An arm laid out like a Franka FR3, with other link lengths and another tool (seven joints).
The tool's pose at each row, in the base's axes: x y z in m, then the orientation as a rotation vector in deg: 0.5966 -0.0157 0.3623 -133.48 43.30 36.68; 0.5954 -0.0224 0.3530 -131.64 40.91 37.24; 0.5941 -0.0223 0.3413 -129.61 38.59 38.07; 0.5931 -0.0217 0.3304 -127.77 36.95 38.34; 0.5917 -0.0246 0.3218 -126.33 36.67 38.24; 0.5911 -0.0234 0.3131 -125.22 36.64 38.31
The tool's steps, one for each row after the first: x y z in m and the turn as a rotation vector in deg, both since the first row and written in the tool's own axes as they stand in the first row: 0.0070 0.0088 0.0024 1.46 -1.78 -1.51; 0.0130 0.0141 0.0110 2.94 -3.79 -2.89; 0.0186 0.0186 0.0193 4.45 -5.19 -3.96; 0.0237 0.0248 0.0238 5.76 -5.80 -4.14; 0.0280 0.0278 0.0309 6.70 -6.31 -4.10
